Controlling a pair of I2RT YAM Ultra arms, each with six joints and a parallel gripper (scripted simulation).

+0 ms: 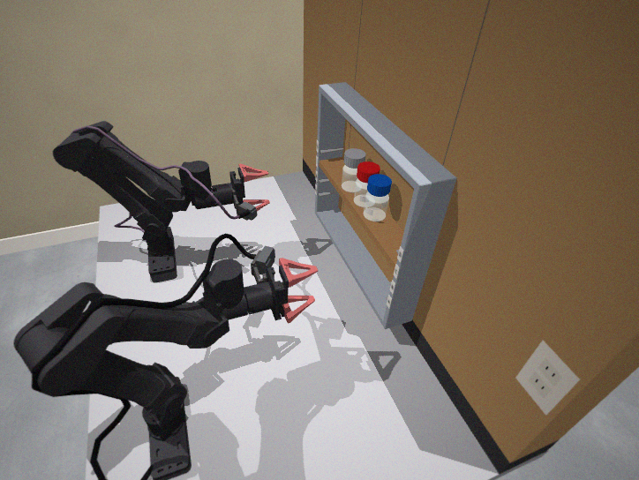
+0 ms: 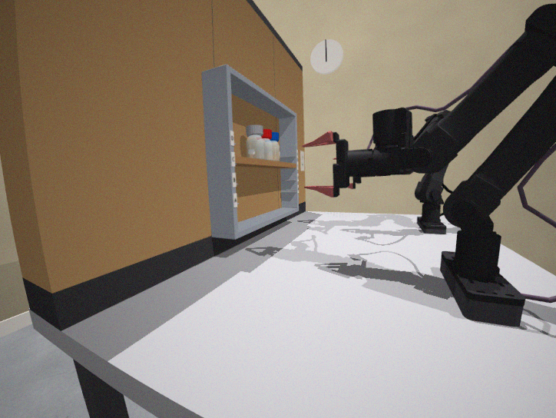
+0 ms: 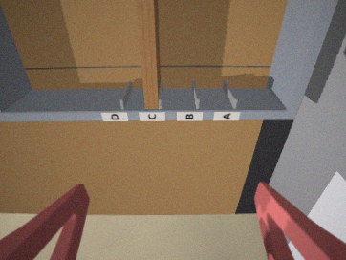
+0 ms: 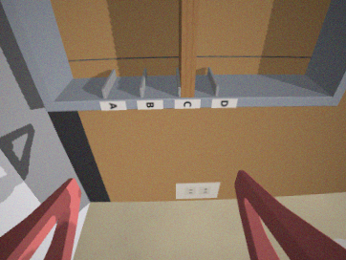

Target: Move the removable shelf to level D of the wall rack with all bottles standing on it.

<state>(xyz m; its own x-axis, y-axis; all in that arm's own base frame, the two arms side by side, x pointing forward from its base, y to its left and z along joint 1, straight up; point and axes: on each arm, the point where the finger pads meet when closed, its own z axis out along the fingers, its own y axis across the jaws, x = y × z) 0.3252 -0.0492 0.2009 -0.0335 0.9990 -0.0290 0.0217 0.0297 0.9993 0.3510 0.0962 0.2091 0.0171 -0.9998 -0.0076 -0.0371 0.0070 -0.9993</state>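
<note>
Now: left hand 21 cm short of the grey-capped bottle, 11 cm to the left of it and 8 cm below it. The rest, counted from my left hand: wooden shelf 22 cm ahead, 18 cm to the right, 3 cm above; then grey wall rack 22 cm ahead, 18 cm to the right, 4 cm above; then red-capped bottle 22 cm ahead, 18 cm to the right, 8 cm above.
</note>
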